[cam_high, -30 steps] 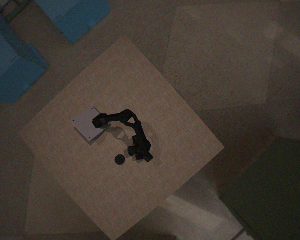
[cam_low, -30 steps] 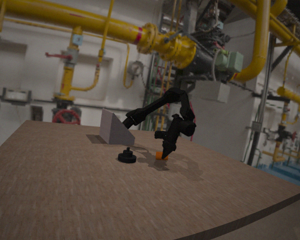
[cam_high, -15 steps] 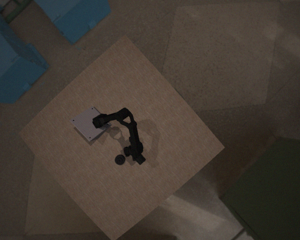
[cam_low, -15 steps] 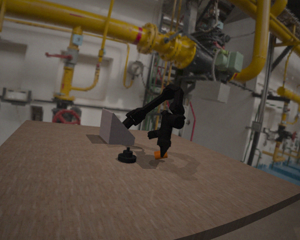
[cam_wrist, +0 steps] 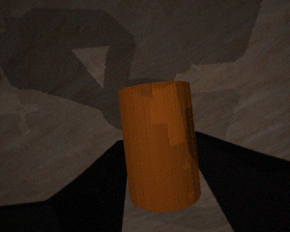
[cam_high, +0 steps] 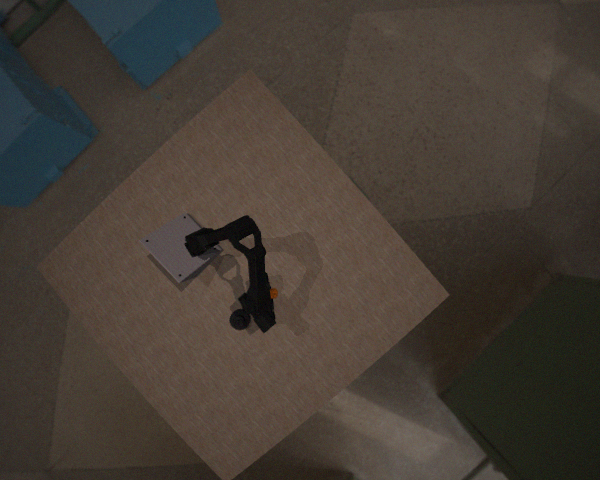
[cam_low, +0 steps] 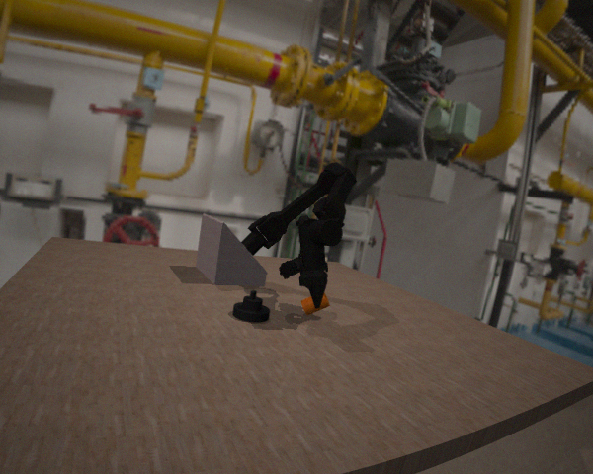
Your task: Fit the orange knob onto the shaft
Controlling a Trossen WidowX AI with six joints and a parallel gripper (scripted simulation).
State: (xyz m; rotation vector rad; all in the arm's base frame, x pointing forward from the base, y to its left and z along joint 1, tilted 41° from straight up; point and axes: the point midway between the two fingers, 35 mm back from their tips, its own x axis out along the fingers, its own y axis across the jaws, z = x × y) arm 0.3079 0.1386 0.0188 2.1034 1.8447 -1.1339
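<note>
Right now my gripper tip is 17 cm to the left of the dark round pedestal and 2 cm short of it. Also, from my gripper tip: orange knob: 1 cm to the right, 1 cm above.
</note>
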